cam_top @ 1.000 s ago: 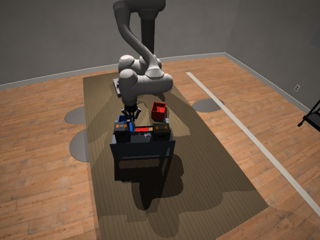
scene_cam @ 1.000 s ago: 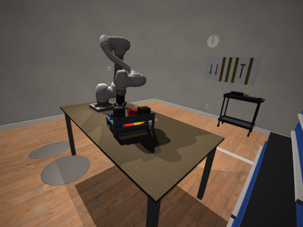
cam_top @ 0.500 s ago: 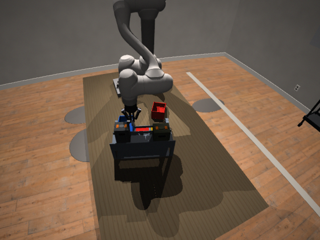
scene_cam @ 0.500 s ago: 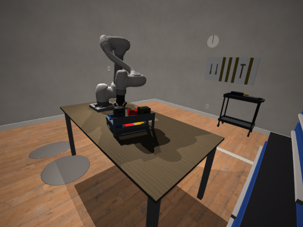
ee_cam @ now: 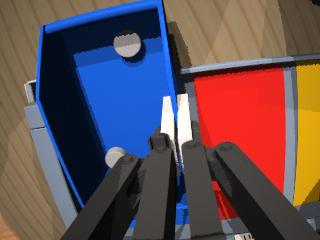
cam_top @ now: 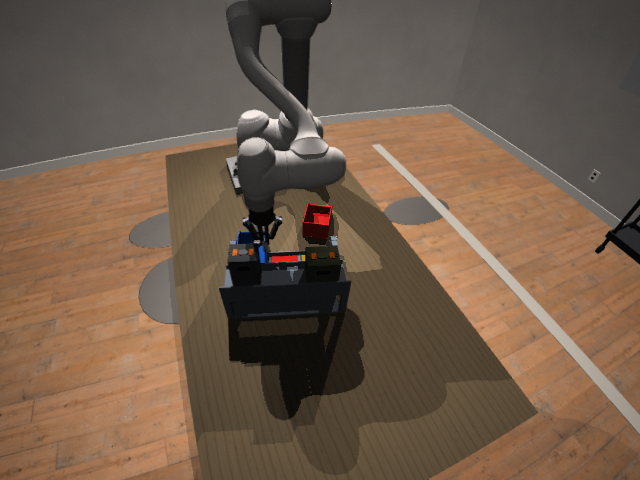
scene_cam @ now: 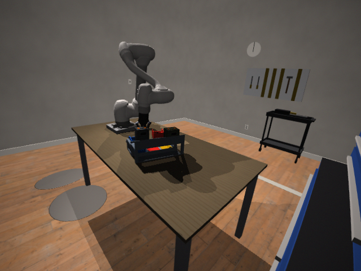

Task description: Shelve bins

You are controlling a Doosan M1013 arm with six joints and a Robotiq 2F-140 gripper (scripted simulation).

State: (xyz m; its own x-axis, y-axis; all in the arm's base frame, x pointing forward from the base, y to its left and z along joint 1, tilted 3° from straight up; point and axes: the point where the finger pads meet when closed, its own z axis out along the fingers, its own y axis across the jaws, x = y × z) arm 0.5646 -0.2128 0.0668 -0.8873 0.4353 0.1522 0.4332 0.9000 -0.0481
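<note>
The blue bin lies 40 mm to the right of my hand, 40 mm below it and 30 mm behind it. From my hand the other things lie so: green toolbox (220 mm ahead, 90 mm to the left, 50 mm above); red bin (270 mm to the left, 90 mm behind, 60 mm below); dark box (120 mm to the right, 120 mm ahead, 70 mm above).
</note>
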